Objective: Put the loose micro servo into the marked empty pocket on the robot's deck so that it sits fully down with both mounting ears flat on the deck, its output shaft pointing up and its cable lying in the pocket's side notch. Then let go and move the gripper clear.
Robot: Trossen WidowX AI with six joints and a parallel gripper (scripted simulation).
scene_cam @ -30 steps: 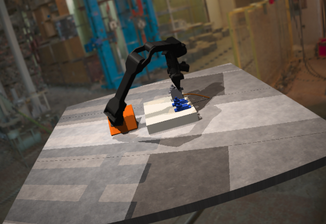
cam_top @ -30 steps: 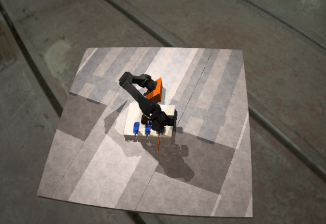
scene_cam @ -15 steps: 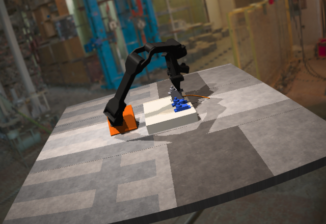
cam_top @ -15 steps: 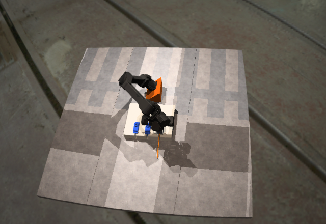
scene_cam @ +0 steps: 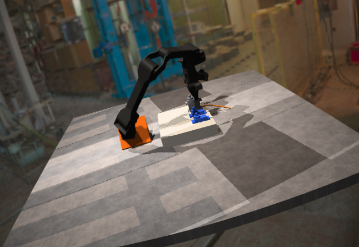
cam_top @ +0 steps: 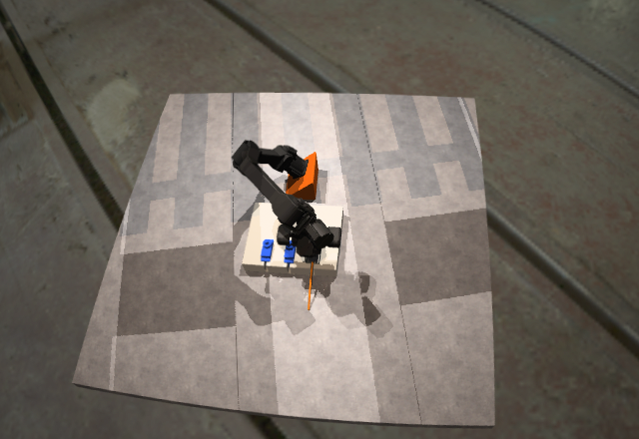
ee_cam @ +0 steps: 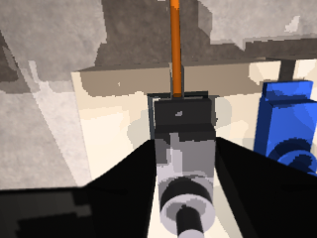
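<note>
Now: gripper tip 120 mm past the raised slab, 90 mm to the left of it and 70 mm above it.
</note>
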